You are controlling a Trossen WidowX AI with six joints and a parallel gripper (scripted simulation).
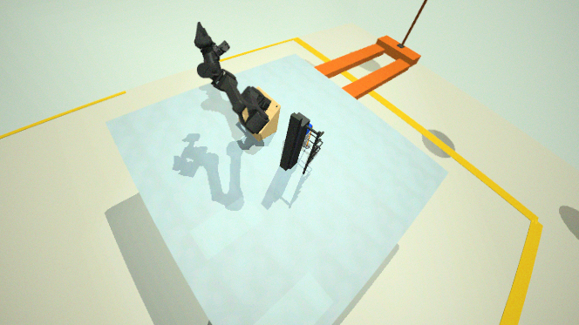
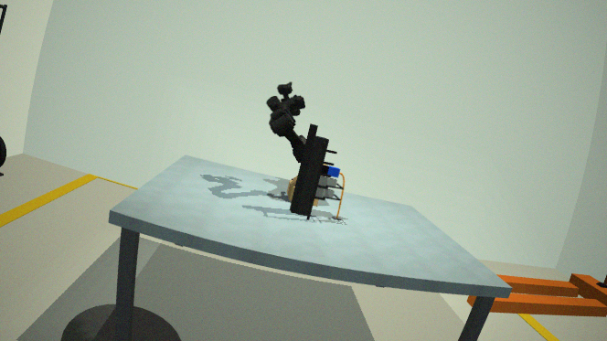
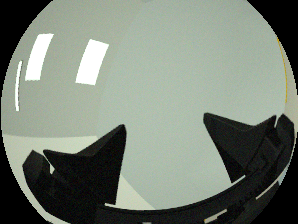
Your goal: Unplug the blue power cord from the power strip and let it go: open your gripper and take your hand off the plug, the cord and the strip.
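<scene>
The blue plug lies 51 cm ahead of my gripper tip, 13 cm to the left of it and 28 cm below it.
</scene>
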